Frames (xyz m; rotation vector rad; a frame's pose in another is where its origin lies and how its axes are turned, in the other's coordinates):
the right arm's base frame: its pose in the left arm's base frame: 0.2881 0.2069 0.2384 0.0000 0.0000 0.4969
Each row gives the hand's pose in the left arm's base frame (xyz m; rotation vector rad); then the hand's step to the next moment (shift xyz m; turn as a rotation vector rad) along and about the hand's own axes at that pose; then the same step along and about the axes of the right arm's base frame.
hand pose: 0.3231 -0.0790 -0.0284 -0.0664 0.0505 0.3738
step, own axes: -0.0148 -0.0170 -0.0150 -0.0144 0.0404 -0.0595
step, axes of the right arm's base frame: -0.0177 -0.0157 -0.0131 -0.0134 0.0390 -0.0607
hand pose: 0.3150 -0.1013 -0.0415 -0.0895 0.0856 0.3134
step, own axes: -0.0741 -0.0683 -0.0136 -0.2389 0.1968 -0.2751
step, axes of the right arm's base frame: -0.0861 -0.0541 -0.0012 -0.2288 0.2220 -0.2643
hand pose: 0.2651 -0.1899 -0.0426 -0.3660 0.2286 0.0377
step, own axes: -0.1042 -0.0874 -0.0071 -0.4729 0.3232 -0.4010
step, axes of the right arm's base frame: -0.1244 -0.0277 0.0480 -0.4263 0.4131 -0.3695
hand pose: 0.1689 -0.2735 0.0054 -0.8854 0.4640 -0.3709
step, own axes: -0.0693 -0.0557 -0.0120 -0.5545 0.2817 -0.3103
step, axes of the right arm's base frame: -0.0654 0.0285 0.0544 -0.4128 0.4910 -0.2677
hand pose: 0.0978 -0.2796 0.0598 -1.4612 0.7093 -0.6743
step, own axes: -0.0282 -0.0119 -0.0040 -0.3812 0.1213 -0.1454
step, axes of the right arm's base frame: -0.0090 0.0268 0.0125 -0.2159 0.3491 -0.1126
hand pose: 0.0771 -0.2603 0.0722 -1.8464 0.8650 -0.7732
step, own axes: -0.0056 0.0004 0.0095 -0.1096 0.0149 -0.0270
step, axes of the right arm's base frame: 0.0081 0.0058 -0.0048 -0.0411 0.1043 -0.0196
